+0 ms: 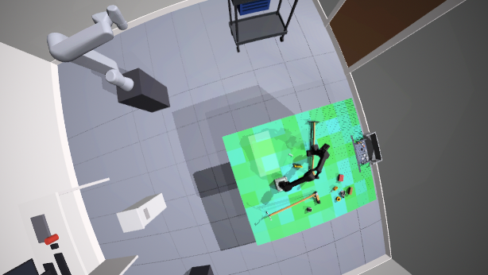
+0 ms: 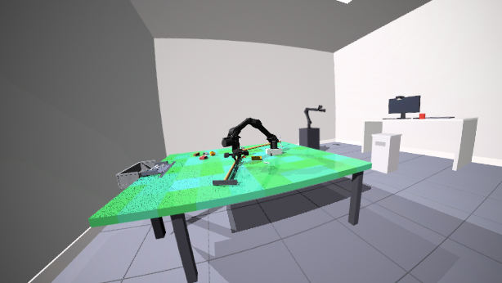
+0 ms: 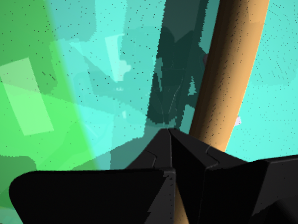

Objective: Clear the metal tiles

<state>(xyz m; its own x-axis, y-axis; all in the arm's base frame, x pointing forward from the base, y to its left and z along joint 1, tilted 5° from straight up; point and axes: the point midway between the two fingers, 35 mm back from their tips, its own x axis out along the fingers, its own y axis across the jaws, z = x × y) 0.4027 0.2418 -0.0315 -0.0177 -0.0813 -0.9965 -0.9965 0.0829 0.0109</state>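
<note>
Right now my gripper tip is 3 cm short of the long scraper, 2 cm to the right of it and 5 cm below it. The rest, counted from my gripper tip: red block (29 cm ahead, 39 cm to the right); then red-handled tool (10 cm behind, 29 cm to the right, 1 cm below); then yellow piece (18 cm behind, 11 cm to the right, 1 cm above).
</note>
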